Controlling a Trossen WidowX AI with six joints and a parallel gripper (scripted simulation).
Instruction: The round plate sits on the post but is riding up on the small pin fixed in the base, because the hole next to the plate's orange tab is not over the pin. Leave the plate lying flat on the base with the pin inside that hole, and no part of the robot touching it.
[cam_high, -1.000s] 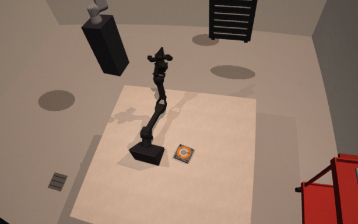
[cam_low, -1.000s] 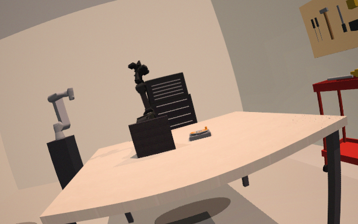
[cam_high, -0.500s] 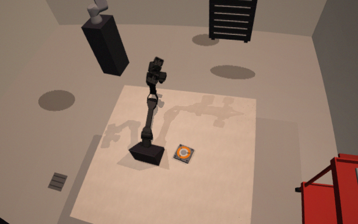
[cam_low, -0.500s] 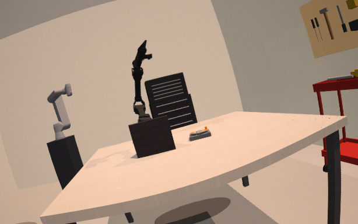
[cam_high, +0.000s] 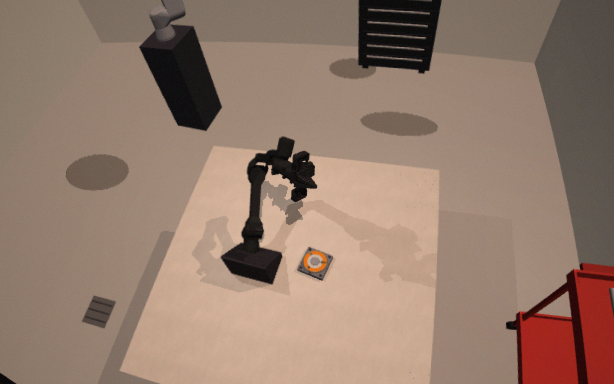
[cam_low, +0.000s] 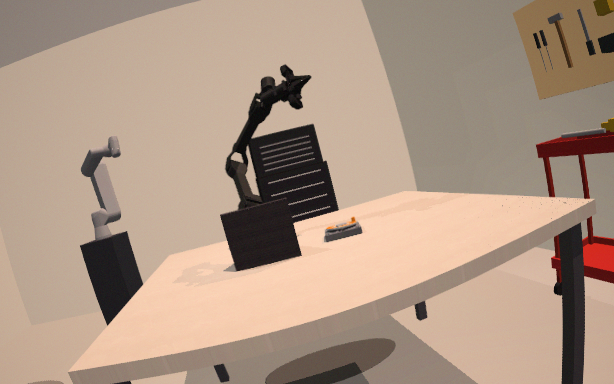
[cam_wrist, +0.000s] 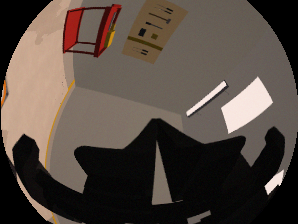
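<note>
Right now my gripper tip is 10 mm past the plate, 40 mm to the left of it and 540 mm above it. From my gripper tip the other things lie so: grey square base 30 mm behind, 40 mm to the right, 550 mm below.
</note>
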